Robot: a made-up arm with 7 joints.
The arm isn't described. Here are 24 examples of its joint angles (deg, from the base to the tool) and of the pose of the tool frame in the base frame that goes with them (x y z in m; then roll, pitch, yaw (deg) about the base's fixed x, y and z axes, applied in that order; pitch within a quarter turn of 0, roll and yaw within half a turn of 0).
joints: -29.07 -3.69 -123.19 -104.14 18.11 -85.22 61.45
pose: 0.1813 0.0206 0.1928 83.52 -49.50 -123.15
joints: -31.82 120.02 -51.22 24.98 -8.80 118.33 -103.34
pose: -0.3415 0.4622 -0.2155 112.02 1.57 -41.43
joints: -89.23 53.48 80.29 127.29 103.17 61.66 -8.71
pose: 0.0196 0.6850 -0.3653 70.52 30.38 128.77
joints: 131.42 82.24 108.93 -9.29 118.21 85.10 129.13
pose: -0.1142 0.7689 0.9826 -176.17 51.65 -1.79
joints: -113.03 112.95 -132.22 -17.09 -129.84 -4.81 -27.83
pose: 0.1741 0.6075 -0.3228 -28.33 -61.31 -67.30
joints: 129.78 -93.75 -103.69 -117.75 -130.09 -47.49 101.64
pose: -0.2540 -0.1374 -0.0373 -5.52 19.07 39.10
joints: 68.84 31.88 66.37 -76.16 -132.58 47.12 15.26
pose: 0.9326 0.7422 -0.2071 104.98 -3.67 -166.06
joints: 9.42 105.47 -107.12 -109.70 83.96 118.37 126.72
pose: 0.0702 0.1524 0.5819 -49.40 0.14 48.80
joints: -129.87 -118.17 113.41 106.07 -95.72 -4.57 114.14
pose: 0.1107 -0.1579 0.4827 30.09 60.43 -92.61
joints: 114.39 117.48 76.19 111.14 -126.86 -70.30 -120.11
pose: 0.4365 0.1978 0.6840 -178.63 14.07 -68.59
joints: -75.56 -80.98 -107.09 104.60 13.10 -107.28 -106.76
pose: 0.6699 -0.3475 0.2146 -113.18 -51.80 -144.80
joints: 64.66 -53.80 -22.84 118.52 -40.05 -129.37 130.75
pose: 0.4195 -0.3929 0.1767 -112.12 36.05 -89.68
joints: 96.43 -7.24 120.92 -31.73 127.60 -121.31 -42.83
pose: -0.1048 1.1002 0.2371 -74.35 -11.69 27.50
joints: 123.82 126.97 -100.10 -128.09 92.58 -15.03 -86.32
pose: -0.1591 0.4982 -0.5890 146.33 6.19 -30.86
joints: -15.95 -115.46 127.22 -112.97 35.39 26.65 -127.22
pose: -1.0653 -0.0992 0.2270 -131.21 55.69 95.68
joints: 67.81 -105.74 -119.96 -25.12 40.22 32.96 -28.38
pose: -0.7409 -0.2867 0.4035 -149.46 19.03 113.73
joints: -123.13 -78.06 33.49 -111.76 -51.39 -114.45 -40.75
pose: 0.0225 0.1360 0.7184 -137.17 -0.37 -123.26
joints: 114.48 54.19 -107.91 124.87 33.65 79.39 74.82
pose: 0.0084 0.1444 0.0050 -155.52 44.17 -109.15
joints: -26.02 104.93 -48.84 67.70 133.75 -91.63 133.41
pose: -0.5668 0.4509 0.3507 -74.80 13.78 -97.27
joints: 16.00 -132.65 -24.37 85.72 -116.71 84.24 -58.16
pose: 0.5567 -0.0144 -0.5807 149.57 7.44 135.50
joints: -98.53 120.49 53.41 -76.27 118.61 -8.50 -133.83
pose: -1.0559 0.1865 -0.3584 85.37 -26.62 -161.53
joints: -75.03 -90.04 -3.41 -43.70 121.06 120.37 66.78
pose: -0.1809 0.1664 -0.4761 131.29 -35.94 -90.17
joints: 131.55 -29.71 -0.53 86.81 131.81 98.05 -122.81
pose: 0.5747 0.0981 -0.0431 143.23 28.78 -43.16
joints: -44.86 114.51 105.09 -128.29 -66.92 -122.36 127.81
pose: 0.6104 0.1828 -0.4364 -173.75 -69.47 -66.73
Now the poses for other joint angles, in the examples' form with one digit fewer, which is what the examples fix.
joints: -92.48 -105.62 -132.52 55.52 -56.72 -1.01 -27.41
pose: 0.196 -0.335 0.136 -92.8 -45.6 69.6
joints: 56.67 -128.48 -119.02 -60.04 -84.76 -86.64 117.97
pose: -0.164 0.258 0.219 36.5 40.7 160.0
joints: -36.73 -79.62 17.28 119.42 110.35 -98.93 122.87
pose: -0.466 -0.226 -0.577 43.7 40.7 69.6
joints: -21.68 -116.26 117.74 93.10 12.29 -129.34 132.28
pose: -0.849 -0.406 -0.009 34.3 -15.8 -129.3
